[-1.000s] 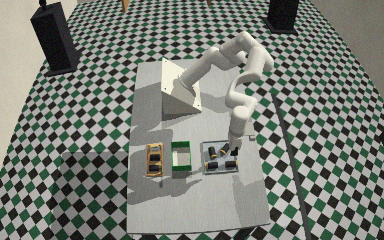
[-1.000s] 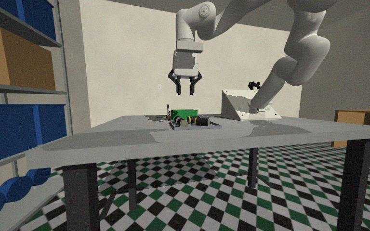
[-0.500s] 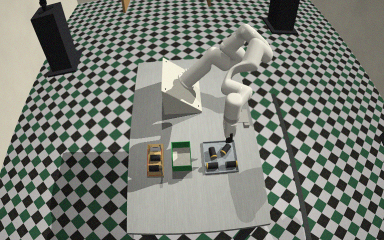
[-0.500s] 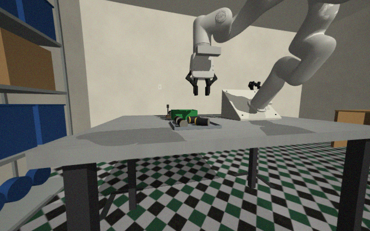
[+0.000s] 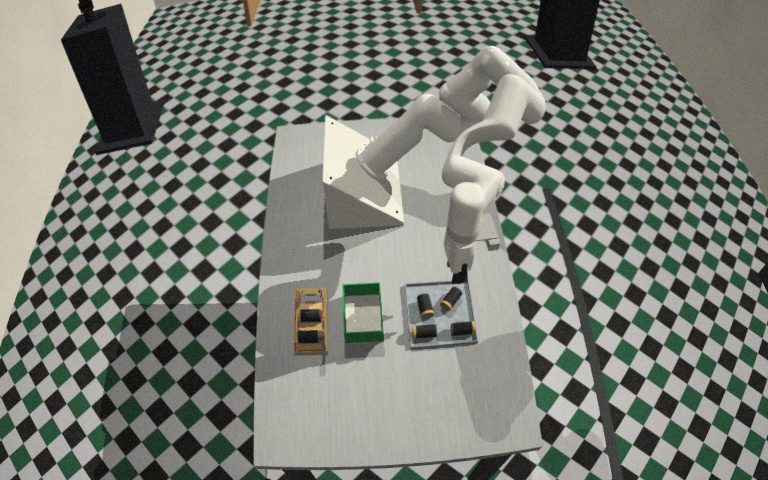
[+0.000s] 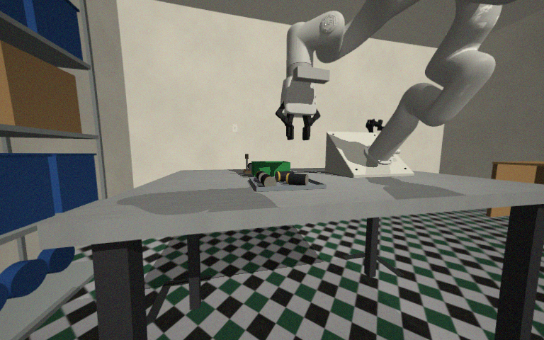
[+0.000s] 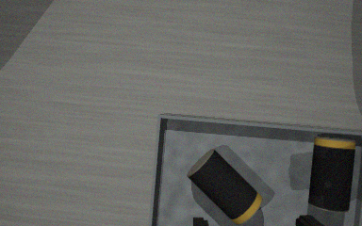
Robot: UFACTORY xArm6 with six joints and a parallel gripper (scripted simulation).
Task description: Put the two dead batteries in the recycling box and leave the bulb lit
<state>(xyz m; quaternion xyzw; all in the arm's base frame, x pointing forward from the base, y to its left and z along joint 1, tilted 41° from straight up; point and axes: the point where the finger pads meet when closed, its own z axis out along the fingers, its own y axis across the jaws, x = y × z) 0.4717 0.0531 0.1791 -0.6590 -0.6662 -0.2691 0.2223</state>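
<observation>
My gripper is now 150 mm above the grey tray, 30 mm to the left of it and 30 mm short of it. From my hand the other things lie so: green recycling box: 240 mm to the right, 140 mm below, 20 mm ahead.
</observation>
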